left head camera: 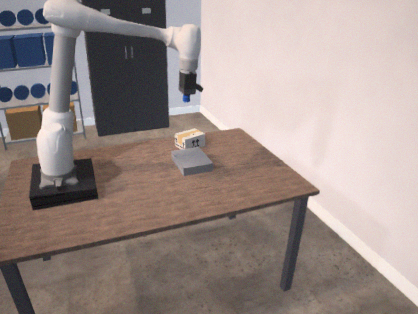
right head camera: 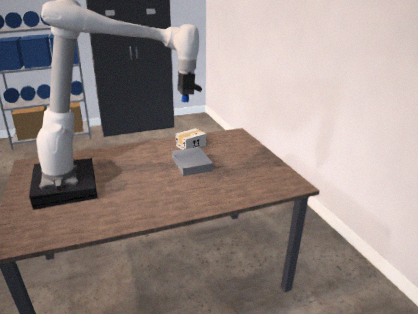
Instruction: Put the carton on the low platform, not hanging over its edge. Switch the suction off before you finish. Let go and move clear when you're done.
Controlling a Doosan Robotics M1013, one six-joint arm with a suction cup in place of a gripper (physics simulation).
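Where they show: hand, tool point: (left head camera: 186,101) (right head camera: 185,101); arm's base, link origin: (left head camera: 59,177) (right head camera: 59,177).
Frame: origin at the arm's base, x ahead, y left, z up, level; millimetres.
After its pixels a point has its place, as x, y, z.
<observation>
A small white carton (left head camera: 190,139) @[774, 212, -3] (right head camera: 191,139) @[777, 215, -4] with a tan top and dark arrow marks stands upright on the table near its back edge, just behind the low platform. The low platform (left head camera: 192,161) @[701, -23, -28] (right head camera: 192,161) @[703, -23, -29] is a flat grey block on the table, and its top is bare. Whether the carton's lower edge touches the platform cannot be told. My gripper (left head camera: 186,98) (right head camera: 185,99), a blue suction cup under a black holder, hangs high above the carton and platform, apart from both. It is open, with nothing on the cup.
The arm's black base (left head camera: 64,195) @[17, -142, -25] (right head camera: 64,195) @[19, -141, -29] stands on the left of the wooden table (left head camera: 150,200) @[404, -246, -77] (right head camera: 150,200) @[410, -251, -76]. A dark cabinet (left head camera: 127,80) (right head camera: 132,80) and a shelf rack with blue and orange bins are behind. A pale wall (left head camera: 310,90) (right head camera: 310,90) rises on the right.
</observation>
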